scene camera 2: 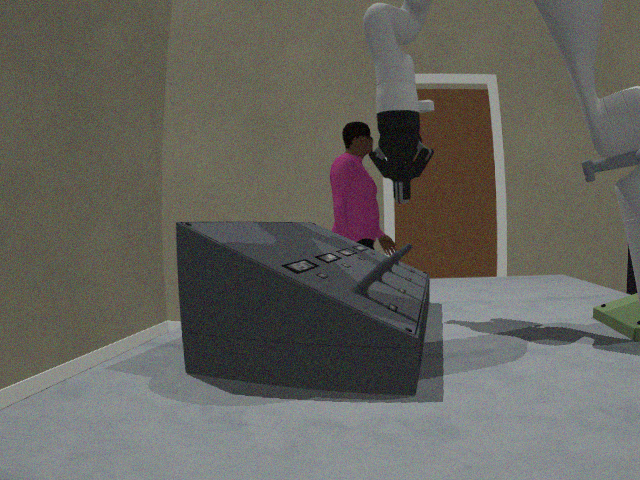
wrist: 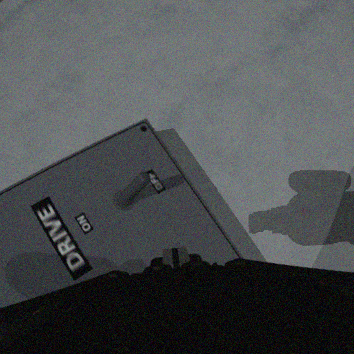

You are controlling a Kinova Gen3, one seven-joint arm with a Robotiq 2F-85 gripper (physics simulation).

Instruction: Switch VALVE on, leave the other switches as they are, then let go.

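Frame: origin at the arm's base, x ahead, y left, z up, level; millimetres.
Where they show: gripper, between the fingertips: (scene camera 2: 402, 203) (wrist: 175, 264).
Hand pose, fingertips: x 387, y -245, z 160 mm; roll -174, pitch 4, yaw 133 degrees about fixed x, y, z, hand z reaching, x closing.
Things, the pixels of their top centre, and the offset from my fingertips. Level surfaces: height alone.
- DRIVE label, centre of its top: (wrist: 57, 237) dy -92, dx +65, dz -78 mm
- DRIVE lever, centre of its top: (wrist: 128, 186) dy -67, dx -14, dz -73 mm
- pale grey surface, height of its surface: dz -202 mm
A dark grey sloped console (scene camera 2: 294, 315) (wrist: 95, 185) has switch levers on its top face. The DRIVE label (wrist: 62, 238) shows in the wrist view, and the DRIVE lever (wrist: 134, 190) beside it tilts to its OFF mark (wrist: 156, 181). In the scene view a lever (scene camera 2: 385, 269) rises and leans toward the console's low edge; its label cannot be read there, and it hides others behind it. The VALVE label and lever cannot be made out in either view. My gripper (scene camera 2: 402, 200) (wrist: 175, 264) is shut and empty, above the console's low side and apart from the levers.
The console stands on a pale grey surface (scene camera 2: 258, 439). A person in a pink top (scene camera 2: 355, 196) stands behind it, near a brown door (scene camera 2: 454, 196). The arm (scene camera 2: 573, 51) comes down from the upper right. A green block (scene camera 2: 617, 316) lies at the right edge.
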